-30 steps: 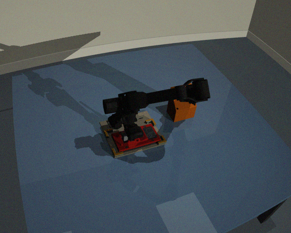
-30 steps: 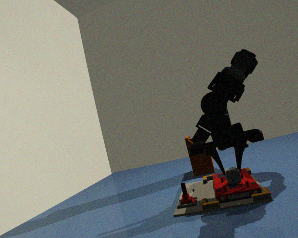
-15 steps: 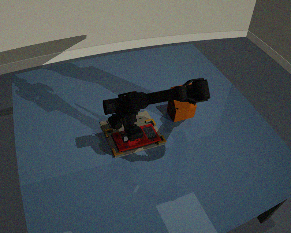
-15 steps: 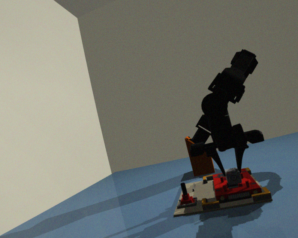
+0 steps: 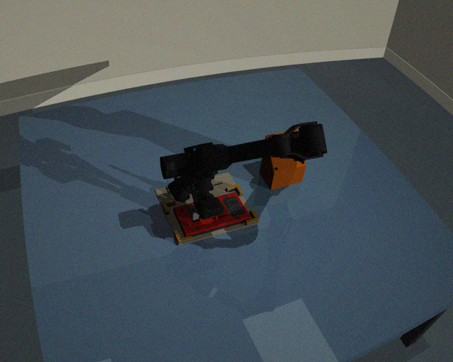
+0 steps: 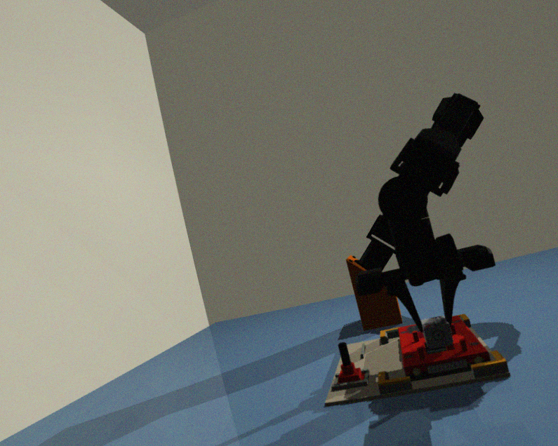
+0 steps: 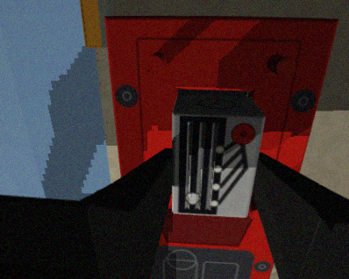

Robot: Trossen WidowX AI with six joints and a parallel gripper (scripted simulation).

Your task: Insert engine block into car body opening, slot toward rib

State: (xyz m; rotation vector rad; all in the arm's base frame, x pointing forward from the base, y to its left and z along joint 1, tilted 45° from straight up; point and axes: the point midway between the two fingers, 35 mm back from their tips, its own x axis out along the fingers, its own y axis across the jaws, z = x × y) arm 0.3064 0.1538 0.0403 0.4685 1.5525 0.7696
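The grey base plate lies 40 mm to the right of my gripper tip, 40 mm below it and 30 mm behind it. From my gripper tip the other things lie so: grey engine block 10 mm below.
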